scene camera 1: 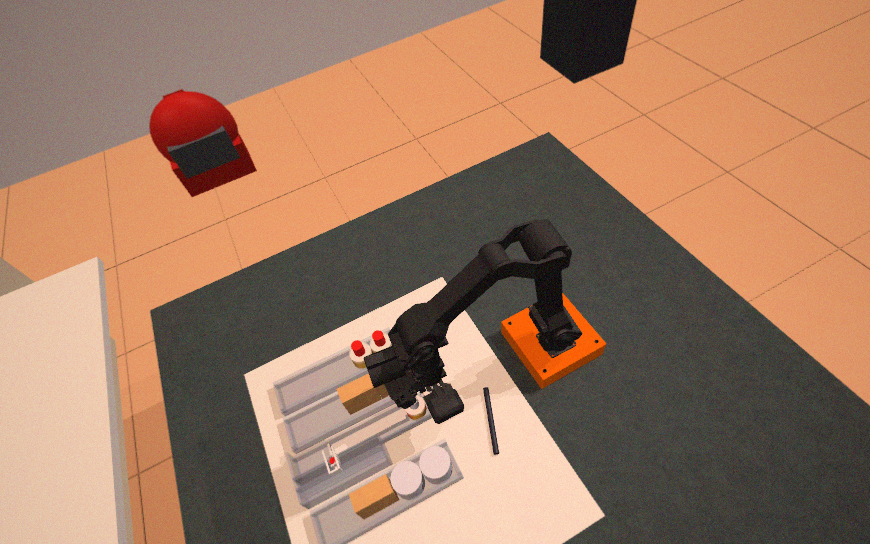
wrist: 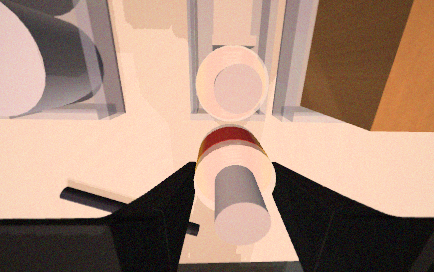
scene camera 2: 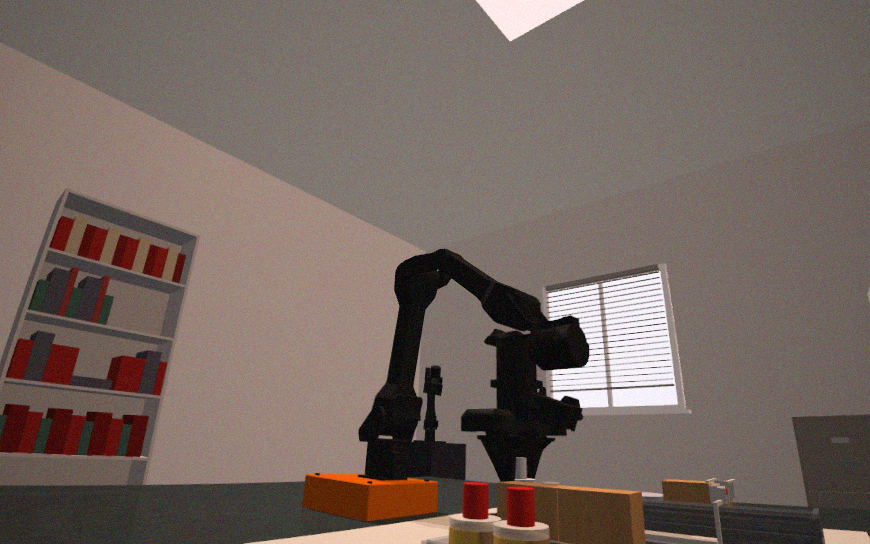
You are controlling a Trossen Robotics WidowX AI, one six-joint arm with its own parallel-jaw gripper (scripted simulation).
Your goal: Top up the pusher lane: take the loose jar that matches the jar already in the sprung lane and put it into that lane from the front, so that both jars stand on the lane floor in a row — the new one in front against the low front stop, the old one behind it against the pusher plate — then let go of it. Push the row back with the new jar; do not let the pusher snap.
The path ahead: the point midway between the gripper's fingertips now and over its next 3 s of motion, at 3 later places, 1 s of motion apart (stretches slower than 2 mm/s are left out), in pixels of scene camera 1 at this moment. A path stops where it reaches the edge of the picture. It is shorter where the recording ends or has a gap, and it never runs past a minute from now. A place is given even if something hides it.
The gripper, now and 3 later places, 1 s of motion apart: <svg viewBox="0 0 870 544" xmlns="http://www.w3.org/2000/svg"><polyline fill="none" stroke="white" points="433,391 432,394 427,397 421,399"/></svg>
